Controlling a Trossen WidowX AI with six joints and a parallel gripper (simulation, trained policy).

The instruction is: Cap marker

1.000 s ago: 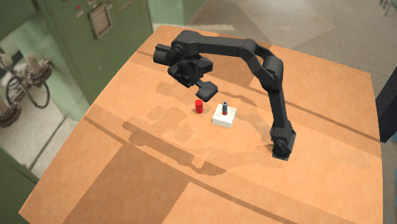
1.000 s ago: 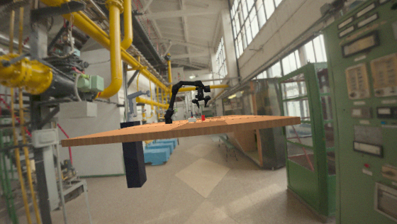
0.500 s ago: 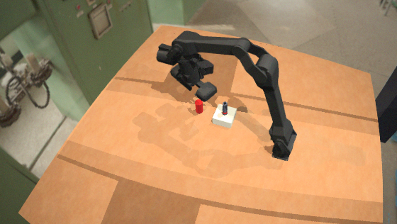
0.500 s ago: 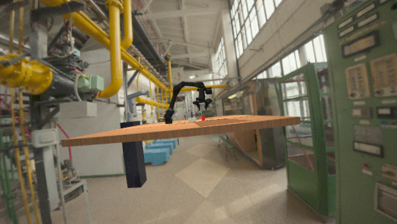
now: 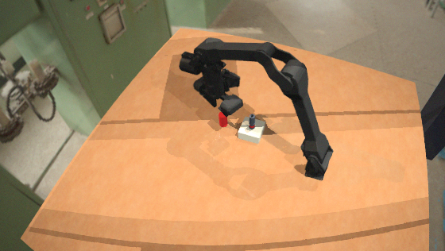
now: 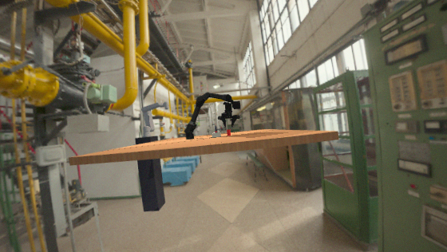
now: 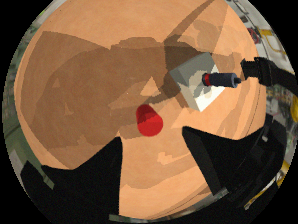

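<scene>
Now: gripper tip 4 cm above the red cap. The rest, counted from my gripper tip: marker (11 cm behind); white holder block (11 cm behind, 5 cm below).
</scene>
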